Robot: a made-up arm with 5 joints. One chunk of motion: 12 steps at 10 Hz.
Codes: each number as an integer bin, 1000 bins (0 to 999) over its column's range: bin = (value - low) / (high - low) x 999, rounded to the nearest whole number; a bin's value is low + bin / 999 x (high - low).
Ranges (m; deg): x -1..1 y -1..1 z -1..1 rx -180..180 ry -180..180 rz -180..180
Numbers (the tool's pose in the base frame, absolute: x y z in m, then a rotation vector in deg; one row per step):
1: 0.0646 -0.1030 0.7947 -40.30 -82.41 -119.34
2: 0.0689 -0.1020 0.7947 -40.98 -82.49 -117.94
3: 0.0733 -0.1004 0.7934 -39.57 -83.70 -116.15
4: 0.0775 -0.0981 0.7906 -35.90 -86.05 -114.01
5: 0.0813 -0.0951 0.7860 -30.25 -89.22 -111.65
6: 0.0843 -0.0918 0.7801 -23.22 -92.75 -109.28
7: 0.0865 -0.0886 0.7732 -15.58 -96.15 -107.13
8: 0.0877 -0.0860 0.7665 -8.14 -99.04 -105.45
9: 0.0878 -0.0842 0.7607 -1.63 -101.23 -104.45
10: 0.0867 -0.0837 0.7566 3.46 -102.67 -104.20
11: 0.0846 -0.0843 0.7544 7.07 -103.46 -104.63
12: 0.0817 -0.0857 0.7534 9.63 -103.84 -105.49
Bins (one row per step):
1: 532 448 896 388 271 168
2: 534 449 896 386 271 172
3: 536 449 896 390 267 177
4: 538 450 894 400 261 183
5: 540 452 892 416 252 190
6: 542 454 889 435 242 196
7: 543 455 886 456 233 202
8: 543 457 882 477 225 207
9: 543 457 879 495 219 210
10: 543 458 877 509 215 210
11: 542 457 876 519 212 209
12: 540 457 876 526 211 207

